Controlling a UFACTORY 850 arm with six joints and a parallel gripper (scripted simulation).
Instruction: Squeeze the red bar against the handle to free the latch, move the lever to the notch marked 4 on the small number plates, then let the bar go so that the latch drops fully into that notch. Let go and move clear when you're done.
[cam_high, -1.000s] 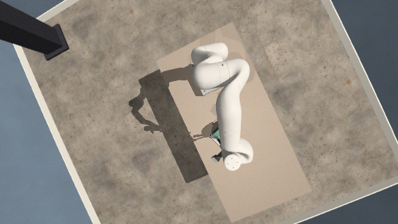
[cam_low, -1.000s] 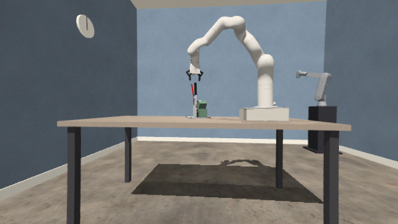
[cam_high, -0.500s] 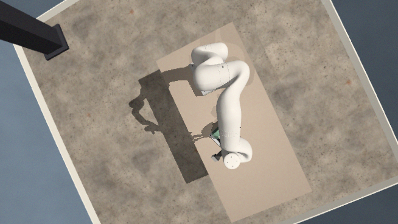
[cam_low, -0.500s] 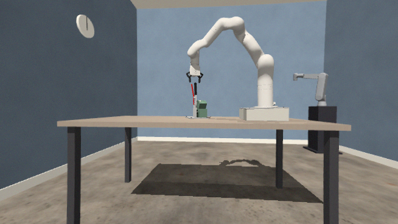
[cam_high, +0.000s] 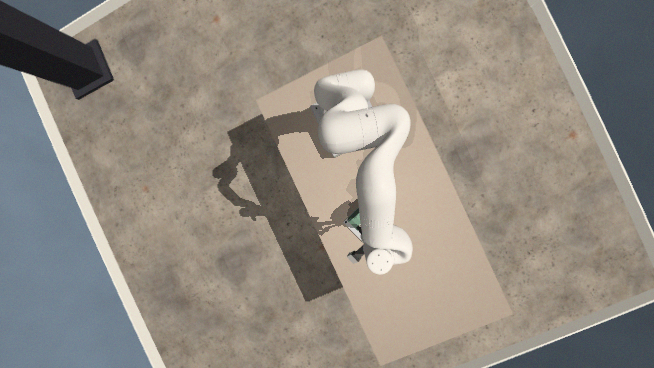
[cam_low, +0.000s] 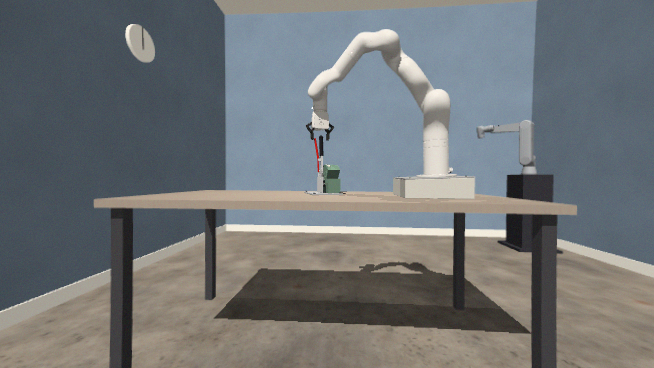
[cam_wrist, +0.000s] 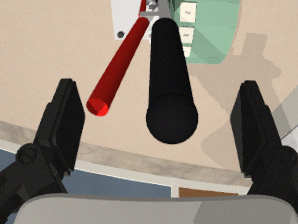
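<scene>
My gripper is now 130 mm above the red bar, 20 mm to the right of it and 10 mm short of it.
</scene>
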